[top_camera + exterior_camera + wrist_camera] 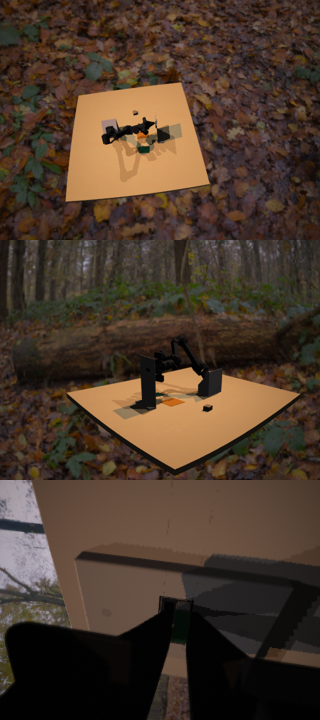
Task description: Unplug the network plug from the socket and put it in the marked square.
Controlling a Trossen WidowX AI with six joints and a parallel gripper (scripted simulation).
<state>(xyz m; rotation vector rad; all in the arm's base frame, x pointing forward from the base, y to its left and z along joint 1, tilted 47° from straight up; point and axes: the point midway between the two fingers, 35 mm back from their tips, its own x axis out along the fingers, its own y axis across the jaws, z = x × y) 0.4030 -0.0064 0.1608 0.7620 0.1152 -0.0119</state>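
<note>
Right now the network plug is right at my gripper tip. Round my gripper tip: upright panel (30 mm ahead, 90 mm below); marked square (120 mm behind, 70 mm to the left, 230 mm below); green flat piece (140 mm behind, 120 mm to the right, 230 mm below).
</note>
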